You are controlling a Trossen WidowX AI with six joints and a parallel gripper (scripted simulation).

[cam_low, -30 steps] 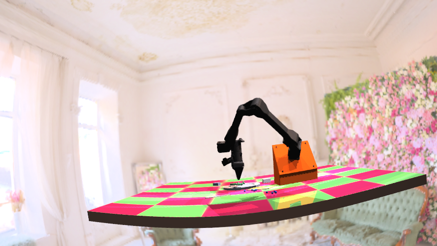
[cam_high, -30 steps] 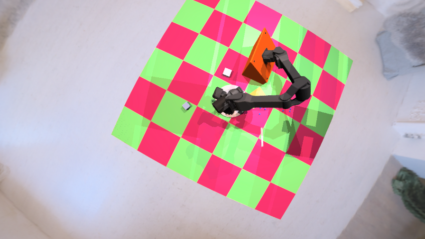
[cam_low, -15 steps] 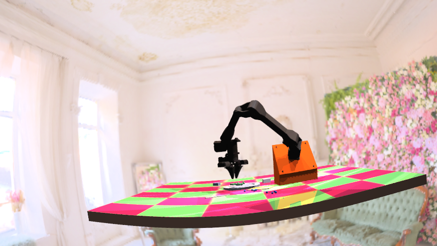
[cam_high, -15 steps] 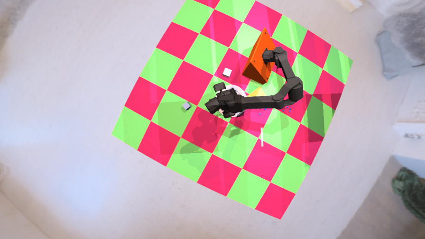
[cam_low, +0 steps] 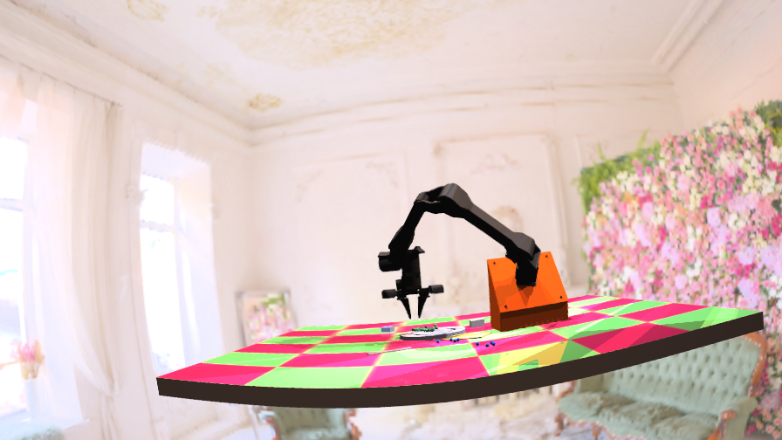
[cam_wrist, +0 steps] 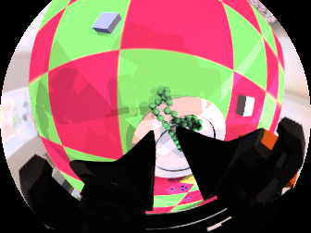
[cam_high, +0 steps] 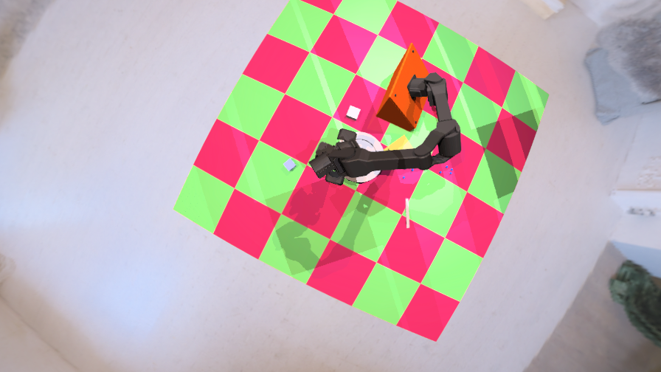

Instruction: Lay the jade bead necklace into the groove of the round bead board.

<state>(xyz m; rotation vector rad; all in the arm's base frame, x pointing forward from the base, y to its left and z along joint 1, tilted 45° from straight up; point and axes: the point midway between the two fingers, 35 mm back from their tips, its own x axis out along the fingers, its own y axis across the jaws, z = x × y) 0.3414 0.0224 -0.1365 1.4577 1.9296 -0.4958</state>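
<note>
The round bead board is 6 cm behind my gripper tip, 6 cm to the left of it and 4 cm below it. Round my gripper tip: pale blue cube (12 cm ahead, 16 cm to the right, 4 cm below); then white cube (19 cm behind, 6 cm to the right, 4 cm below); then yellow patch (17 cm behind, 18 cm to the left, 5 cm below).
</note>
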